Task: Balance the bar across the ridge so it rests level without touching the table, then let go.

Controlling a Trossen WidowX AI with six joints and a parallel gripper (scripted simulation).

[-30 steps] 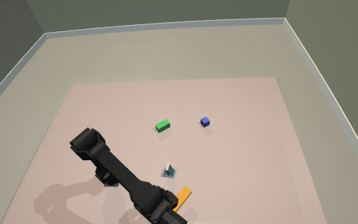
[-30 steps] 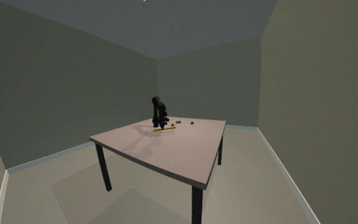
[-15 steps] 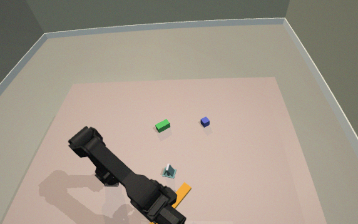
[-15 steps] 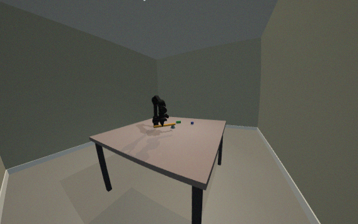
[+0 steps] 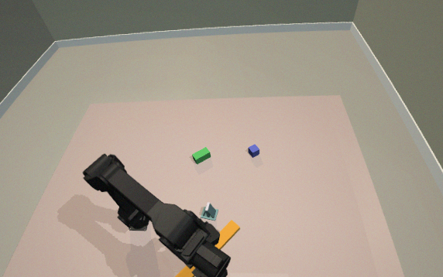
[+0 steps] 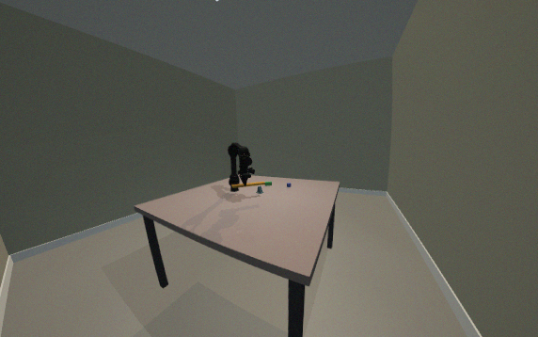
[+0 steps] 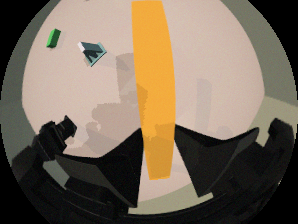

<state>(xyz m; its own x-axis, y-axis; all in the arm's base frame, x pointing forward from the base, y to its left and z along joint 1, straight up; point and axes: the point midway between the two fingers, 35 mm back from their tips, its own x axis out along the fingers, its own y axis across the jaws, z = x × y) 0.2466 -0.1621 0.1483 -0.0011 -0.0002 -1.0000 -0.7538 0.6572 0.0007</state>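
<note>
Now: the orange bar 2 cm ahead of my gripper tip and 2 cm to the left of it. Also, from my gripper tip: green block 5 cm behind, 44 cm to the left, 10 cm below; then blue cube 17 cm ahead, 46 cm to the left, 10 cm below.
</note>
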